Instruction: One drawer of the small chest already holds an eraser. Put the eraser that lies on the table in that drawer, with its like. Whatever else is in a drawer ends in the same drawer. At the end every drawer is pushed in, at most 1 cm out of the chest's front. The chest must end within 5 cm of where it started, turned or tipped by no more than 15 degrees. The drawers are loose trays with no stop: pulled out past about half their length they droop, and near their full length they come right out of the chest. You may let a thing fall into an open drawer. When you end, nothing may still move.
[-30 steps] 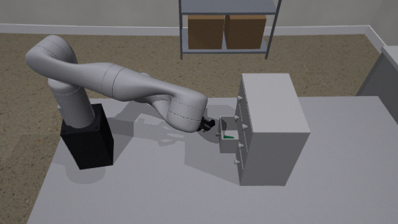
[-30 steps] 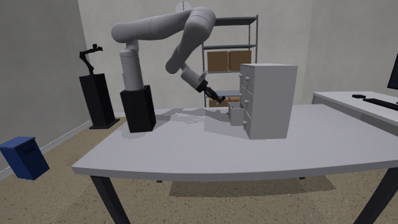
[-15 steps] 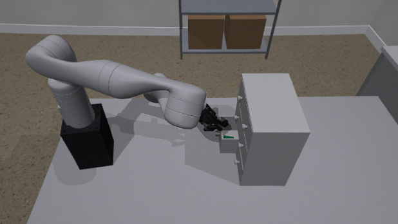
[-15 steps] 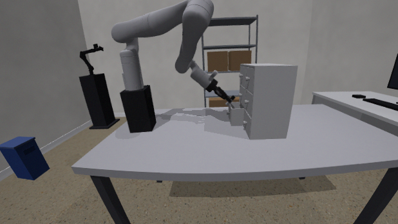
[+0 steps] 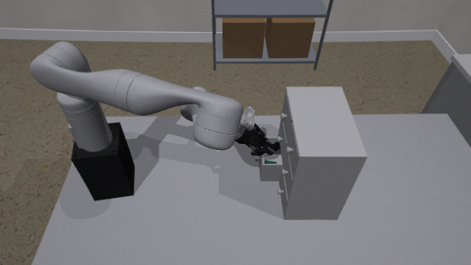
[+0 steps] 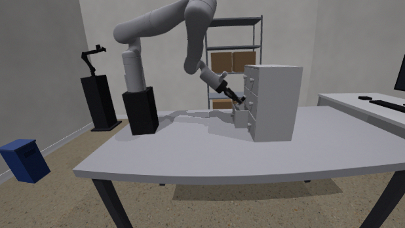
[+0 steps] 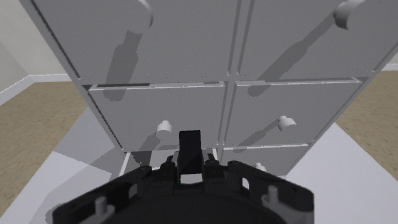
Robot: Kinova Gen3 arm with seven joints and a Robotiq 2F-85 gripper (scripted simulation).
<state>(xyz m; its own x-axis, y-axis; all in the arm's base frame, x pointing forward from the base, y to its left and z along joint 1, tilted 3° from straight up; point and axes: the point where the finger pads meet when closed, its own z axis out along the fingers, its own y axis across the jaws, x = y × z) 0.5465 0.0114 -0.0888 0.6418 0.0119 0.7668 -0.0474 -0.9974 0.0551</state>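
The black-and-white eraser lies 10 mm ahead of my hand and 10 mm below it. Also, from my hand: green eraser (40 mm ahead, 30 mm to the left, 140 mm below); then red thing (70 mm ahead, 120 mm to the right, 140 mm below).
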